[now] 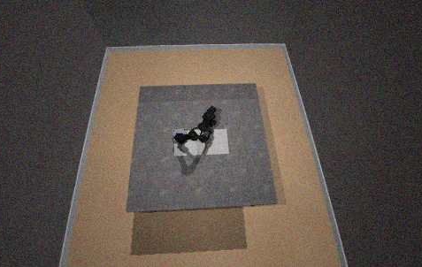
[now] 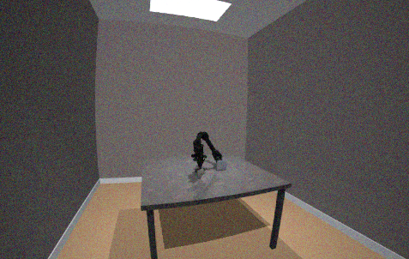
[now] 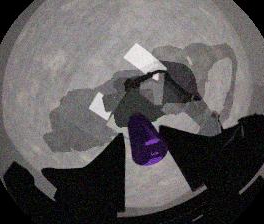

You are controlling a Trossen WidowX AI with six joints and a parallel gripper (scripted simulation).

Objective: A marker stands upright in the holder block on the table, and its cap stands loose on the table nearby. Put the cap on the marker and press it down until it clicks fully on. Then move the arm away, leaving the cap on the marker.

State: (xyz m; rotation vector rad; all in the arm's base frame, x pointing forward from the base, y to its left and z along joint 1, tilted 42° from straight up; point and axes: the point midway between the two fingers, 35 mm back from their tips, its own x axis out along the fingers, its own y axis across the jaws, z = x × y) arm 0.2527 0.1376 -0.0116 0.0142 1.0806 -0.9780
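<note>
Right now the purple cap is 1 cm above my gripper tip. The rest, counted from my gripper tip: white block: 6 cm below.
</note>
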